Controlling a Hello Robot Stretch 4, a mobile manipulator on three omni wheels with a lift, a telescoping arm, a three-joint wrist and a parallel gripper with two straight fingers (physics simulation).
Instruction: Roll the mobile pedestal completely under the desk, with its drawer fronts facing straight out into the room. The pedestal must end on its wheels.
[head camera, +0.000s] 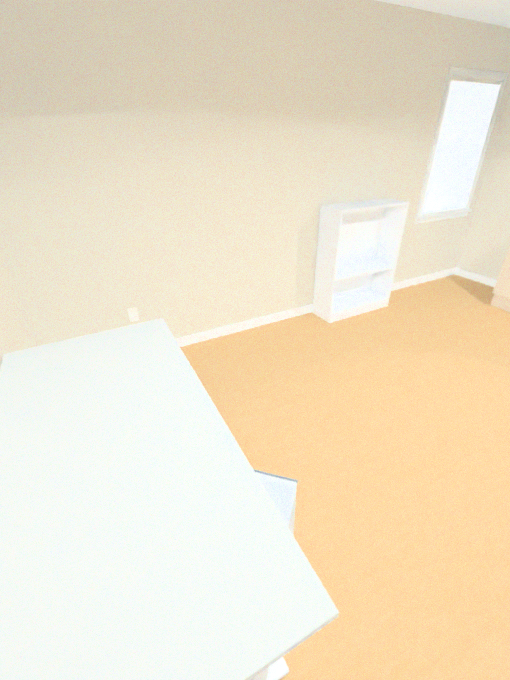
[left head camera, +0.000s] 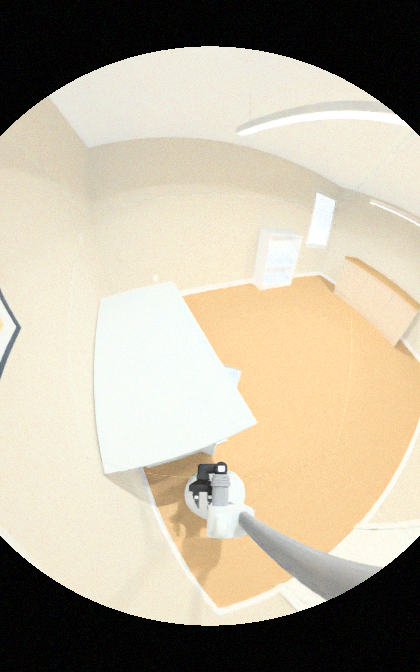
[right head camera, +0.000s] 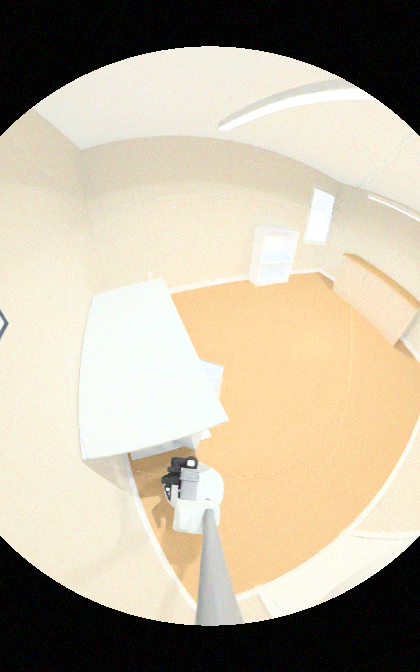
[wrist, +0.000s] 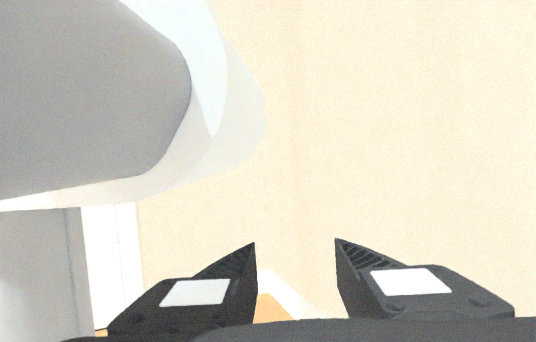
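Observation:
The desk (head camera: 126, 466) (left head camera: 160, 370) (right head camera: 140, 370) has a pale white top and stands along the left wall, ahead of the robot. A pale blue box top, apparently the pedestal (head camera: 278, 497) (left head camera: 232, 376) (right head camera: 213, 375), sticks out at an angle past the desk's long room-side edge. The desk top hides the rest of it; its drawer fronts and wheels do not show. My gripper (left head camera: 202, 500) (right head camera: 173, 492) (wrist: 295, 264) is open and empty, folded back over the robot's base, clear of the desk's near end. In the wrist view, wall shows beyond the fingers.
A white bookcase (head camera: 326, 258) (left head camera: 262, 260) (right head camera: 256, 255) stands against the far wall. A low wooden cabinet (left head camera: 375, 300) (right head camera: 370, 300) stands at the right wall. A small white piece (head camera: 278, 669) shows below the desk's near corner. The left wall runs close beside the robot's base.

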